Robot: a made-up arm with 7 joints.
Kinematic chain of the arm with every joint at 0, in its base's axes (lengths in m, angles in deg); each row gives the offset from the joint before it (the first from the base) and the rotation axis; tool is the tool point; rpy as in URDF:
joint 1: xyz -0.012 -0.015 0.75 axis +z
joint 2: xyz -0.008 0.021 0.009 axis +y
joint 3: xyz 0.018 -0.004 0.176 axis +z
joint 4: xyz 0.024 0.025 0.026 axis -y
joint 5: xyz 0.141 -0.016 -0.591 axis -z
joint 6: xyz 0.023 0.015 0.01 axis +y
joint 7: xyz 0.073 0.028 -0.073 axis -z
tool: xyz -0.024 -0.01 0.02 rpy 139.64 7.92 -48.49
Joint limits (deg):
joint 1: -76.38..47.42
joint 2: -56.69..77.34
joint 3: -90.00..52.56
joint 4: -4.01..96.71
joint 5: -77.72..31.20
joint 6: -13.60..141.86
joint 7: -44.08..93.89
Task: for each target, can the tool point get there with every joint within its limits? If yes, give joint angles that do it. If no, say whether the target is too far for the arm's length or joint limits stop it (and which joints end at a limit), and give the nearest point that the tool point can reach.
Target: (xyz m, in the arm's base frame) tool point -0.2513 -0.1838 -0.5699
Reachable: no: too far | nearest point -0.1056 -0.1941 0.0828 | short by 0.669 m
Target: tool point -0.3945 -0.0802 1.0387
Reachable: no: joint limits stop it (at a limit: joint 1, joint 2, joint 6) | nearest point -0.5074 -0.1534 1.0867 | short by 0.143 m
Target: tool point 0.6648 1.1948 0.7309
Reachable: no: too far | nearest point 0.3961 0.7144 0.7420 | short by 0.551 m
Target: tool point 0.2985 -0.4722 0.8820
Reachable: yes | joints -40.79 -19.21 -20.67 54.94 -5.01 127.44 2.20
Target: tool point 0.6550 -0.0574 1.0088
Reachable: yes | joints -34.21 -11.23 24.33 72.03 -6.05 61.76 9.71
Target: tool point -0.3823 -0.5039 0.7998
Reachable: yes | joints -66.44 -15.24 -64.21 58.74 -43.14 78.92 4.74
